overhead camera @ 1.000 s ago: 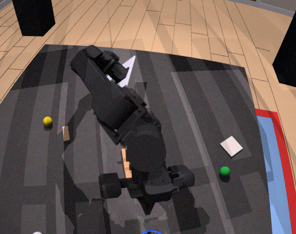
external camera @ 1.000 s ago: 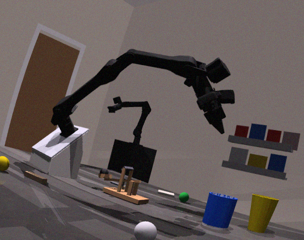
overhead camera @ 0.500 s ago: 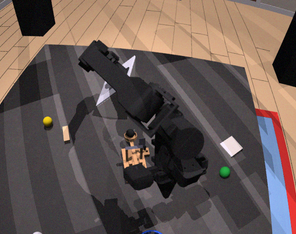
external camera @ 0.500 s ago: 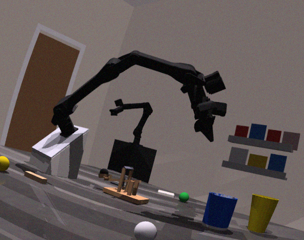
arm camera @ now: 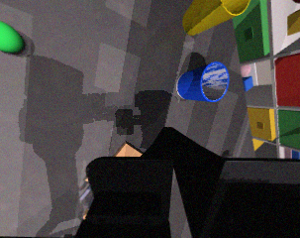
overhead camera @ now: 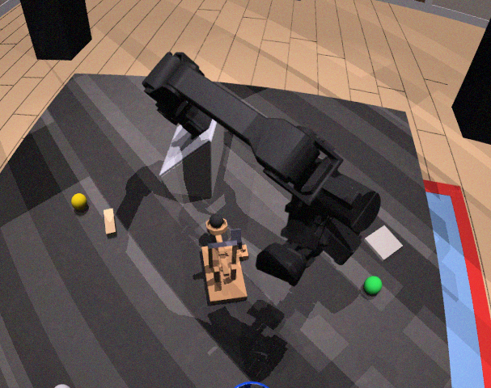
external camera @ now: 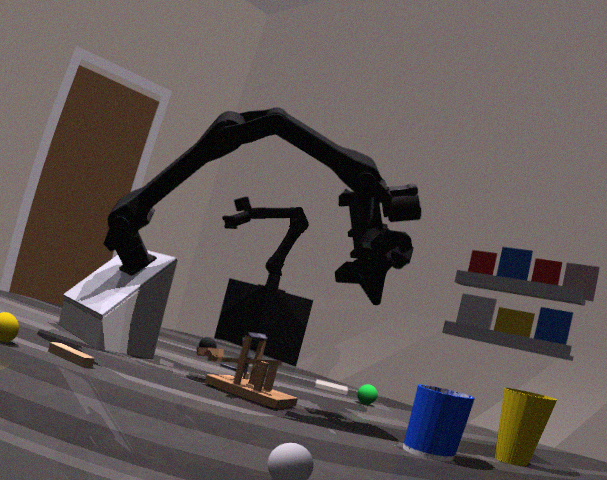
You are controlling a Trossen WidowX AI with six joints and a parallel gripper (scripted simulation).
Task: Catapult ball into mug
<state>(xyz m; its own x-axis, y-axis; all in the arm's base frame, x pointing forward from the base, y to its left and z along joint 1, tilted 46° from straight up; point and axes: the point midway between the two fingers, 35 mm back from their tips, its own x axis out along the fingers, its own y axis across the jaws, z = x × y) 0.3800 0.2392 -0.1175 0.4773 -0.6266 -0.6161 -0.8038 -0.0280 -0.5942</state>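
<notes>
Right now my gripper tip is 21 cm past the black ball, 17 cm to the left of it and 15 cm above it. From my gripper tip the other things lie so: blue mug 20 cm ahead, 18 cm below, 3 cm to the right; catapult upright frame 14 cm to the right, 13 cm below, 12 cm behind; green ball 21 cm to the left, 19 cm below, 12 cm behind.
</notes>
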